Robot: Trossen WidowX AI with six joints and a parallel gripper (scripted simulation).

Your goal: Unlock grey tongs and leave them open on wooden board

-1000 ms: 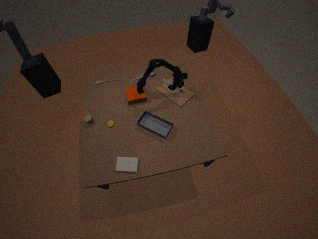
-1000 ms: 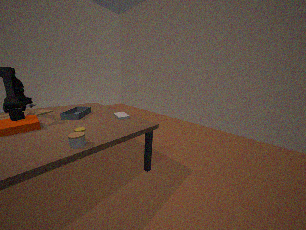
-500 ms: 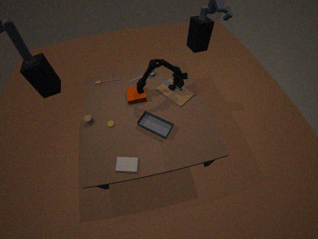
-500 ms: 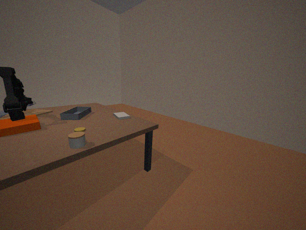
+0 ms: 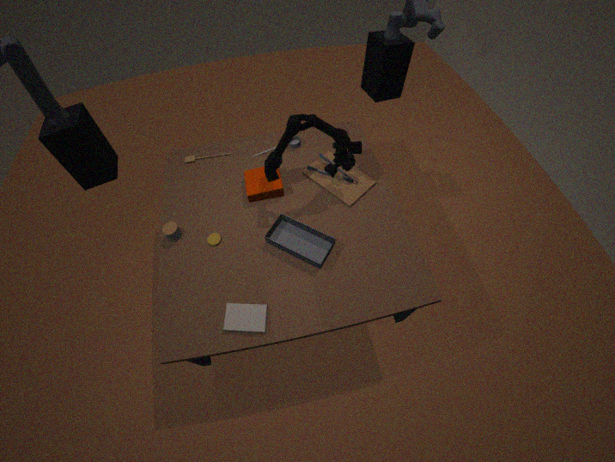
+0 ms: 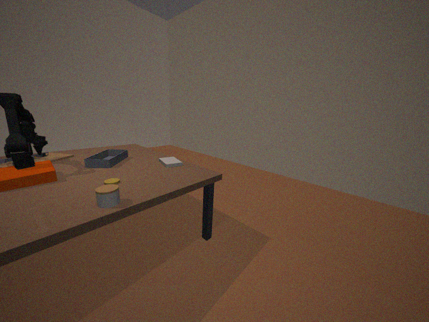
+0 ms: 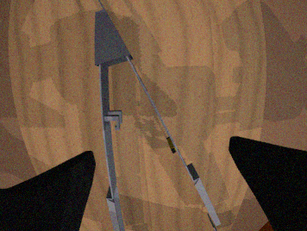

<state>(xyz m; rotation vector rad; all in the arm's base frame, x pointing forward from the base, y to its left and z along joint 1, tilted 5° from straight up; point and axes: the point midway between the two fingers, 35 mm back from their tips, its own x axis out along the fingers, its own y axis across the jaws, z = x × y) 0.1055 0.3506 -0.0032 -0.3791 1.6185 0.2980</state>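
Right now the yellow lock piece is 2 cm below my gripper tip and 1 cm to the right of it. Also, from my gripper tip: white pad 71 cm to the right, 57 cm ahead, 4 cm below; then wooden board 4 cm below, 1 cm to the left, 1 cm behind; then roasting tin 35 cm to the right, 31 cm ahead, 2 cm below.
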